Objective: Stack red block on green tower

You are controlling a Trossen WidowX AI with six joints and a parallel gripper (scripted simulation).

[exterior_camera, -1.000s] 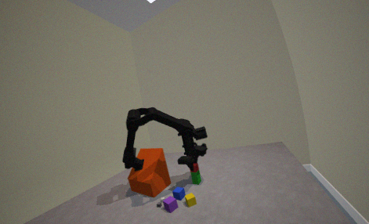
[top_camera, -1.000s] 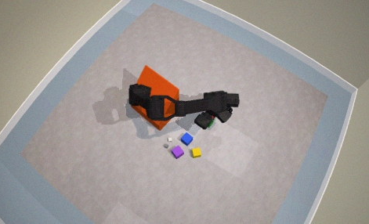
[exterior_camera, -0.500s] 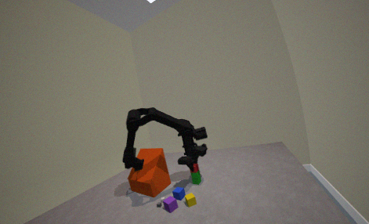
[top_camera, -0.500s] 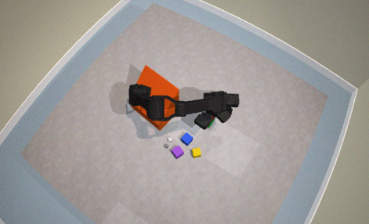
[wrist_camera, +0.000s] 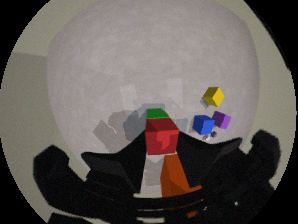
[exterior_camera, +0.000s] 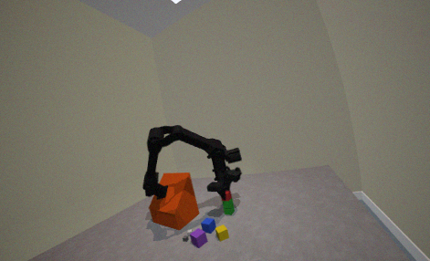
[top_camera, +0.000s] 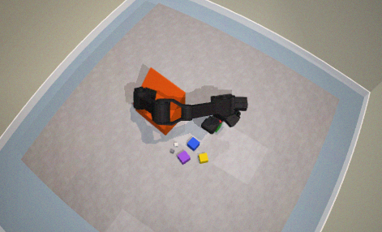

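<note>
My gripper tip is 10 mm below the red block. The rest, counted from my gripper tip: yellow cube (20 mm ahead, 170 mm to the right, 60 mm below); blue cube (50 mm behind, 130 mm to the right, 60 mm below); purple cube (60 mm behind, 210 mm to the right, 60 mm below).
</note>
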